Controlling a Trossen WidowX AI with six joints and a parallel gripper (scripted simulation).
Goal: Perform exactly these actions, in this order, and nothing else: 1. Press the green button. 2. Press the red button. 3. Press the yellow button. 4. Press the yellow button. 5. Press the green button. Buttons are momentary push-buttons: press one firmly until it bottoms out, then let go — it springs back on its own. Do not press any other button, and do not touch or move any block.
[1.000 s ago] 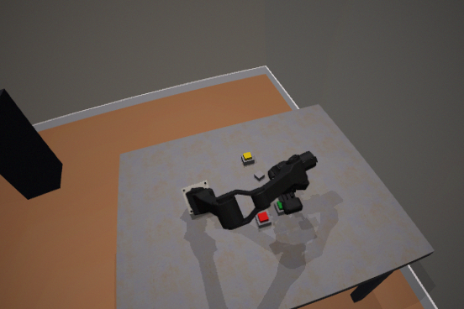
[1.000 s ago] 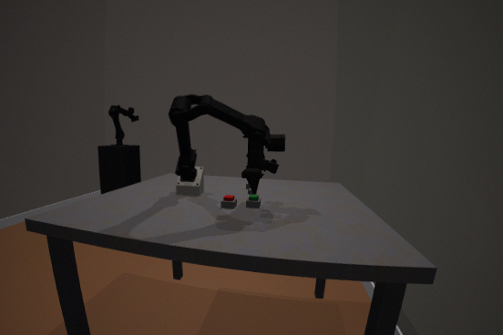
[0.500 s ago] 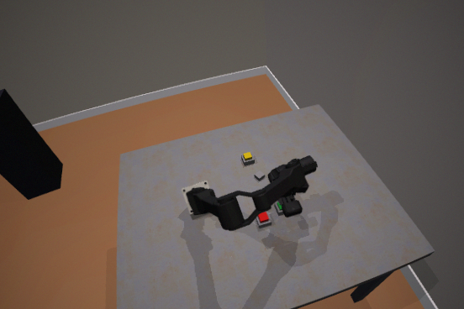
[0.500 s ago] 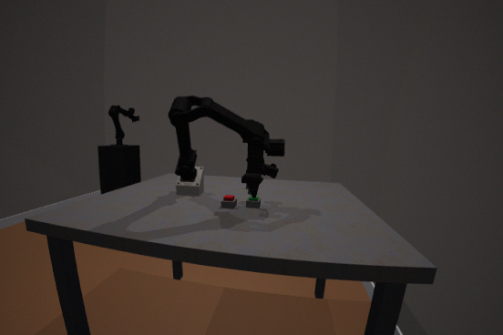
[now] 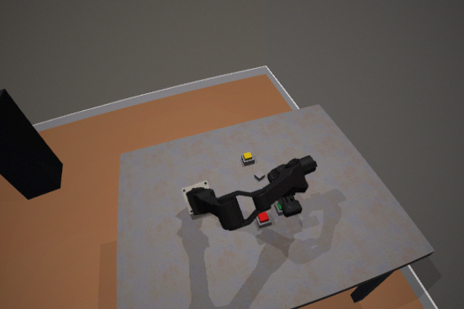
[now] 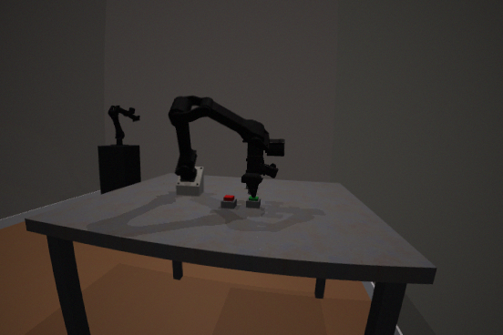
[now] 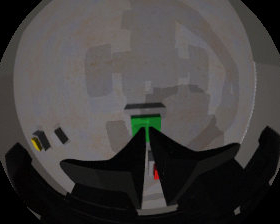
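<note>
Now: gripper tip 1 cm above the green button. From my gripper tip the other things lie so: small grey block 18 cm to the left, 2 cm below, 1 cm behind; then red button 9 cm behind, 2 cm to the right; then yellow button 29 cm to the left, 2 cm behind.
</note>
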